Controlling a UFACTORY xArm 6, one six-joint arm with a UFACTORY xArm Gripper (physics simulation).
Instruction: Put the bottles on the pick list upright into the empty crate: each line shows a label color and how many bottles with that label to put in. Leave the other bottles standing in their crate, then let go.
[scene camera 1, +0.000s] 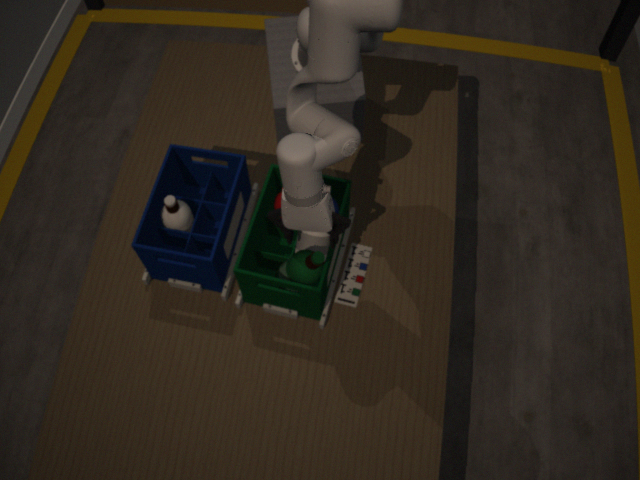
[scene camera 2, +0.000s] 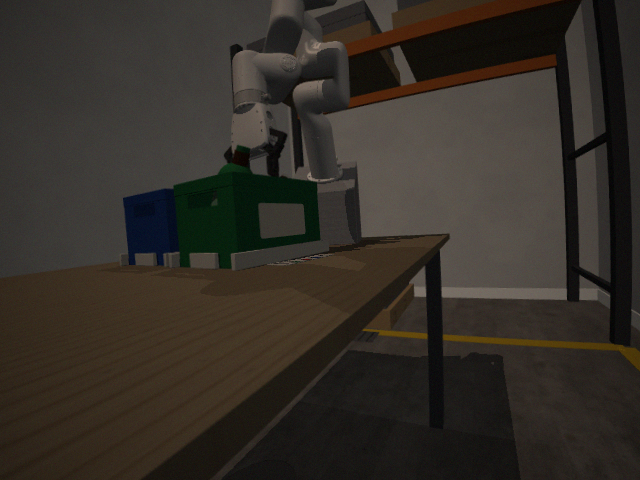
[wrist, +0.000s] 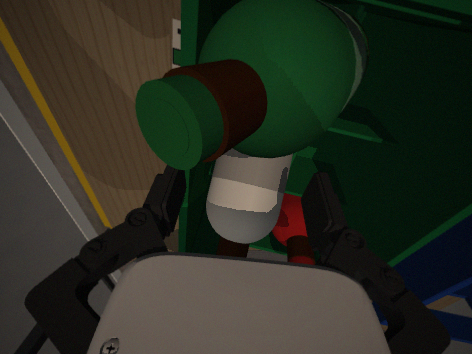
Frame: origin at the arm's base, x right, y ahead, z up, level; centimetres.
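Seen in the pictures: gripper, between the fingertips: (scene camera 1: 312, 241) (wrist: 246, 178); arm's base, origin of its link: (scene camera 2: 325, 175).
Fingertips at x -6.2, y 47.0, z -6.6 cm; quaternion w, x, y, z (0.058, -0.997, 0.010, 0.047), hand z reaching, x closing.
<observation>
Pixels of each thing's top centre, then the offset from my fingertips to it.
- large green bottle, centre of its top: (wrist: 276, 167) (scene camera 1: 303, 252) (scene camera 2: 232, 147) dx +0.8, dy +5.9, dz +6.4 cm
- red bottle, centre of its top: (wrist: 302, 271) (scene camera 1: 287, 188) dx +7.5, dy -12.5, dz -0.8 cm
- blue crate, centre of its top: (scene camera 1: 189, 198) (scene camera 2: 188, 195) dx +28.6, dy -6.2, dz +0.4 cm
- pick list, centre of its top: (wrist: 190, 95) (scene camera 2: 303, 258) (scene camera 1: 353, 274) dx -9.4, dy -1.4, dz -16.9 cm
My gripper (scene camera 1: 311, 239) (scene camera 2: 251, 164) (wrist: 246, 178) is open over the green crate (scene camera 1: 273, 295) (scene camera 2: 206, 227) (wrist: 192, 30), with its fingers on either side of a tilted white bottle (scene camera 1: 313, 241) (wrist: 245, 197); nothing is held. That bottle's neck points under the palm, and its base is hidden. A large green bottle (scene camera 1: 301, 267) (scene camera 2: 233, 169) (wrist: 280, 75) leans in the same crate, partly over the white one. A red bottle (scene camera 1: 277, 200) (wrist: 291, 217) and a bit of blue (scene camera 1: 336, 205) show deeper in. A white bottle (scene camera 1: 178, 215) stands in the blue crate (scene camera 1: 175, 264) (scene camera 2: 150, 227) (wrist: 430, 272).
The pick list (scene camera 1: 354, 276) (scene camera 2: 299, 259) (wrist: 176, 35) lies beside the green crate, with white, blue, red and green squares; its counts are too small to read. Pale rails (scene camera 1: 188, 285) (scene camera 2: 204, 259) edge both crates. Both crates have dividers. The robot base stands behind them.
</observation>
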